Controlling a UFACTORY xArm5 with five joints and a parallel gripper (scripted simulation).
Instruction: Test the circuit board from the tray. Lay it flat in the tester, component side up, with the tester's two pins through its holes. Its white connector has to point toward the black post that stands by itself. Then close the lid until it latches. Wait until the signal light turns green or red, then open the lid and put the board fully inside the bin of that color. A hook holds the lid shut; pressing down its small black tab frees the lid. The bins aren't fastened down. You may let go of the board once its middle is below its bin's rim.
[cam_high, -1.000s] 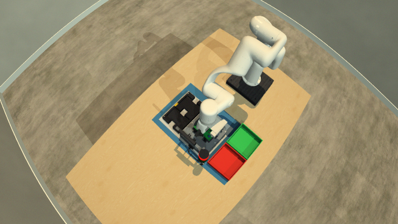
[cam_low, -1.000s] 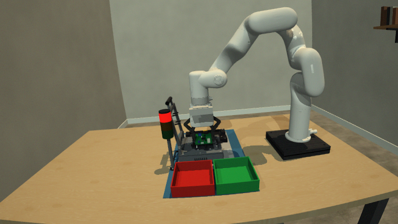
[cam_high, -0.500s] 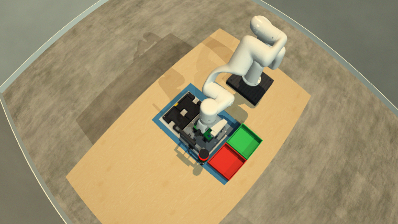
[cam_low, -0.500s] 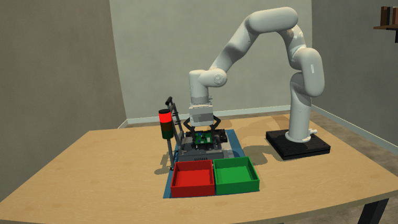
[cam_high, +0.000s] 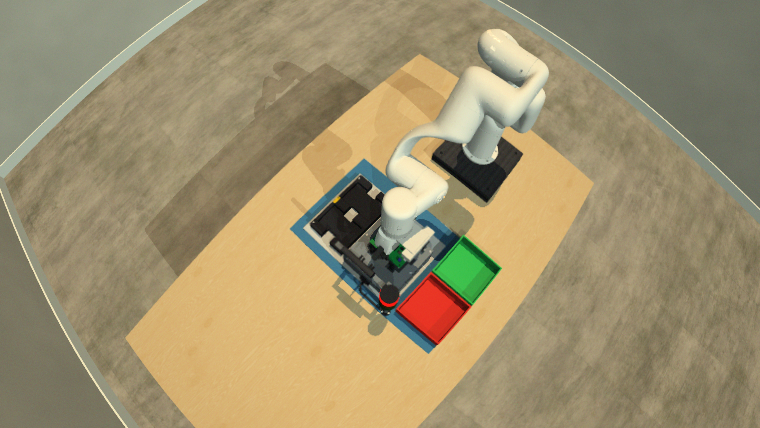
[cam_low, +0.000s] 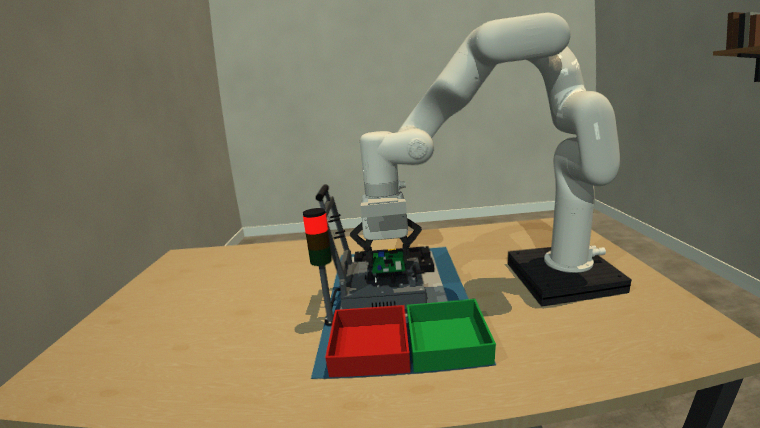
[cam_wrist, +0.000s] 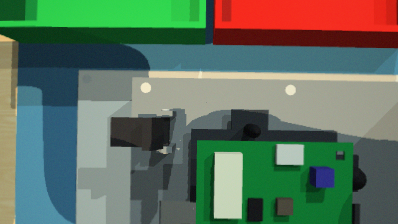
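Now: the red bin 20 cm to the left of my hand, 9 cm below it and 4 cm ahead of it. Round my hand: green bin (20 cm to the left, 11 cm behind, 9 cm below); then tester lid (12 cm ahead, 8 cm above); then green circuit board (1 cm below).
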